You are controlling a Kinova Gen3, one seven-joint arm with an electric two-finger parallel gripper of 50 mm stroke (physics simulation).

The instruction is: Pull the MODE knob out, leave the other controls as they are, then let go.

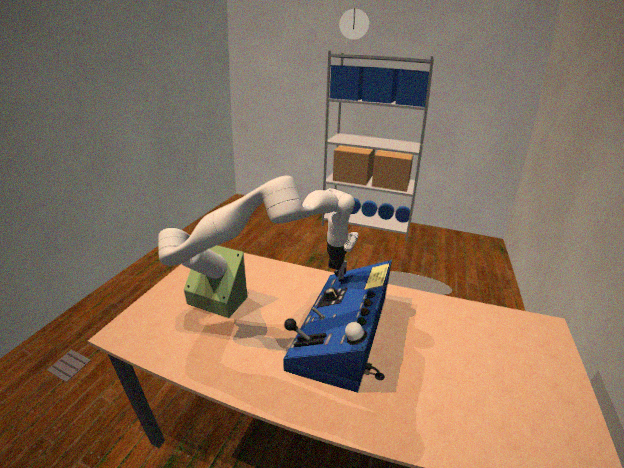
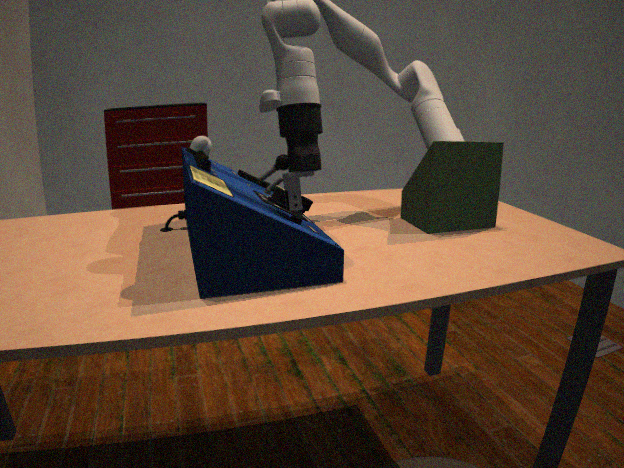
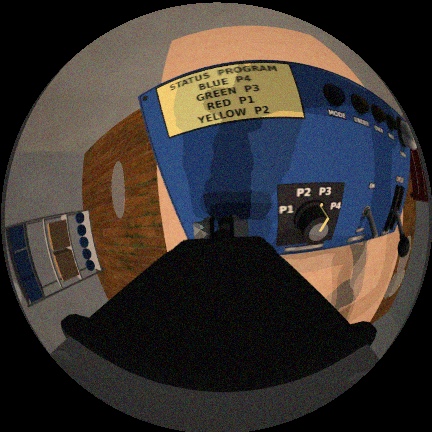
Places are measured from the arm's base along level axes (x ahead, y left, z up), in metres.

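Pixels of known places: gripper, between the fingertips: (image 1: 342, 275) (image 2: 294, 210) (image 3: 221, 224); arm's base, origin of its link: (image 1: 216, 266) (image 2: 451, 162).
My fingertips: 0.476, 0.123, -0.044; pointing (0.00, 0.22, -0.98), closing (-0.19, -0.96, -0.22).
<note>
Ahead of a thing's pixels: the offset from my fingertips to its top centre, as dx, dy, dz. "spot": to the spot under its first point.
The blue sloped control panel (image 1: 322, 370) (image 2: 262, 266) (image 3: 270, 150) stands on the table. My gripper (image 1: 341, 273) (image 2: 296, 210) (image 3: 221, 224) is low at the panel's lower corner, nearest the yellow card's end. It is shut on a small black knob {-0.019, +0.002, +0.024} (image 3: 223, 232), taken as the MODE knob; its own label is hidden. How far the knob stands out cannot be told. Beside it is the rotary selector {-0.027, -0.118, +0.018} (image 1: 331, 294) (image 3: 316, 226) marked P1 to P4. Farther along are a toggle lever {-0.054, -0.236, +0.015} (image 1: 318, 313) (image 3: 370, 221) and a ball-topped lever {-0.122, -0.347, +0.049} (image 1: 290, 324) (image 3: 403, 246).
Dark round parts (image 1: 364, 311) (image 3: 334, 94) run along the upper edge, one with MODE printed below. A white dome {spot: +0.080, -0.405, +0.095} (image 1: 354, 331) (image 2: 201, 145) stands at the far end. A yellow card {+0.135, -0.055, +0.073} (image 1: 377, 276) (image 2: 210, 181) (image 3: 230, 98) lies above the gripper. The arm's green base (image 1: 216, 297) (image 2: 453, 191) stands beside the panel.
</note>
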